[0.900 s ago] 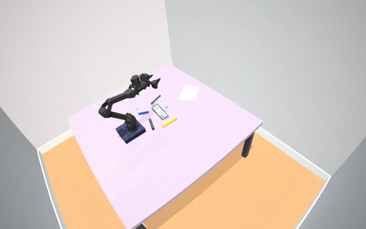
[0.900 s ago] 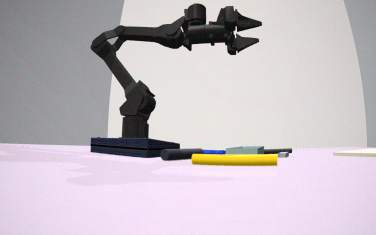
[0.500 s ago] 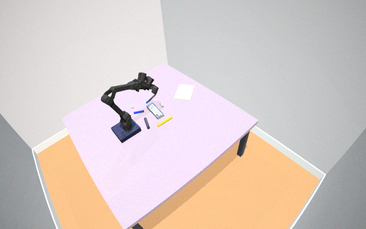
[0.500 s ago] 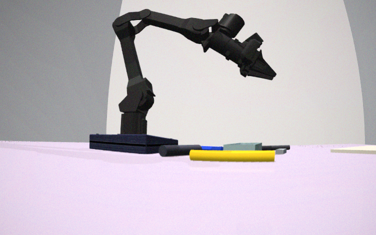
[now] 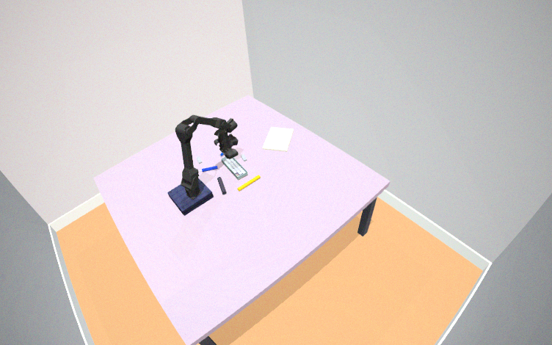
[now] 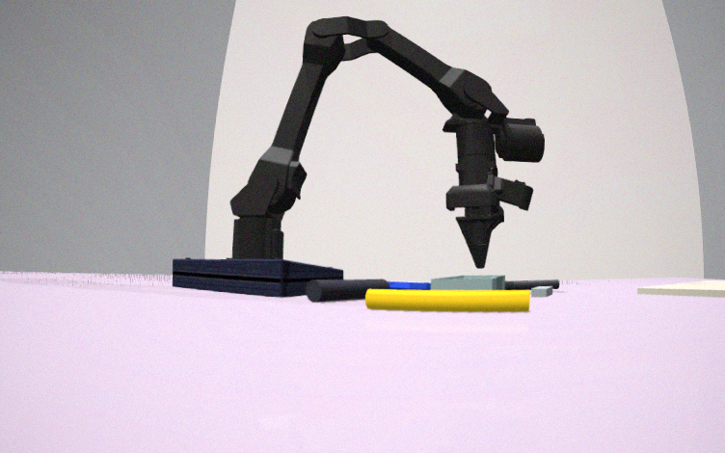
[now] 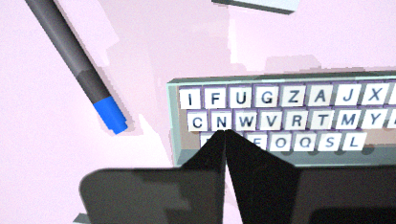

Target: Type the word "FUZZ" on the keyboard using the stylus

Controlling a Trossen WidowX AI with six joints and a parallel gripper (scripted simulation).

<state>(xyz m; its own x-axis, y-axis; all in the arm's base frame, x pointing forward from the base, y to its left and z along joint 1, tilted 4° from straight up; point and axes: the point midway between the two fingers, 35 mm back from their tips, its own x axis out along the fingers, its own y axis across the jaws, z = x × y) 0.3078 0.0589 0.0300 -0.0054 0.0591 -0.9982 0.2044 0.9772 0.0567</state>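
My gripper tip is 140 mm past the blue stylus, 70 mm to the right of it and 30 mm above it. From my gripper tip the other things lie so: blue pen 90 mm to the left, 50 mm ahead, 30 mm below; then dark cylinder 160 mm behind, 110 mm to the right, 30 mm below; then thin grey tip 160 mm behind, 90 mm to the left, 30 mm below.
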